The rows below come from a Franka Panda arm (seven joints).
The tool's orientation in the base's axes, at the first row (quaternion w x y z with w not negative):
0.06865 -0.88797 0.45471 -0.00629
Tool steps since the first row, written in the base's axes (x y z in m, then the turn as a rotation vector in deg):
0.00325 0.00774 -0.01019 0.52 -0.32 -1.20
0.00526 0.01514 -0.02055 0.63 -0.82 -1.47
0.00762 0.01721 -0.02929 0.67 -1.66 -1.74
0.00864 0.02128 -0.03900 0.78 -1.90 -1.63
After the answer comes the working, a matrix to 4 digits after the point.
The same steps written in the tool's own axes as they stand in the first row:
-0.00383 -0.00579 0.01123 0.63 -0.08 1.19
-0.00810 -0.01036 0.02250 1.11 0.15 1.41
-0.00794 -0.01234 0.03157 1.82 0.64 1.58
-0.01014 -0.01427 0.04174 2.08 0.68 1.45

The tool's axes in the first row as the columns of a matrix, in the base's axes (rounded; the answer above uses it unrounded):
0.5864 -0.8067 0.0736
-0.8084 -0.5771 0.1162
-0.0513 -0.1276 -0.9905

